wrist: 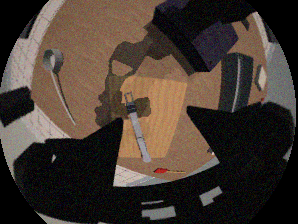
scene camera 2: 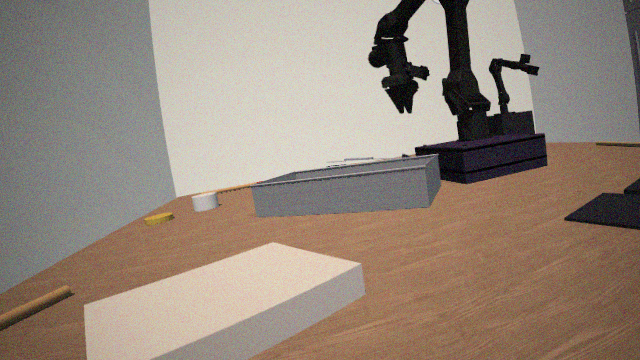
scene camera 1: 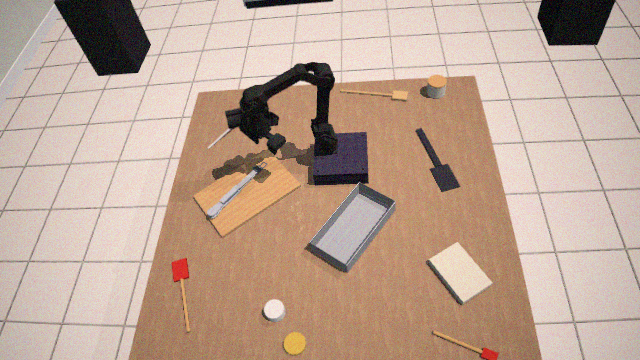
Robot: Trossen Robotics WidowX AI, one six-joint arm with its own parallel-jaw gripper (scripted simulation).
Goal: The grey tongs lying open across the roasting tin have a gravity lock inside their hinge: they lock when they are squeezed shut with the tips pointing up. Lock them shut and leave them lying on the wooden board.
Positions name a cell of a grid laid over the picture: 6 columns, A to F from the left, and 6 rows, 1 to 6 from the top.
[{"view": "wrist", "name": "gripper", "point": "D4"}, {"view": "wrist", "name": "wooden board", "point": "D3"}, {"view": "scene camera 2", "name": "gripper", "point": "D2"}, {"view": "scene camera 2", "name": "cream block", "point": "C5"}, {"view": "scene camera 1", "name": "gripper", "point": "C3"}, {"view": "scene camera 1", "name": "cream block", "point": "E5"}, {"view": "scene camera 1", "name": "wooden board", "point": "C4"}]
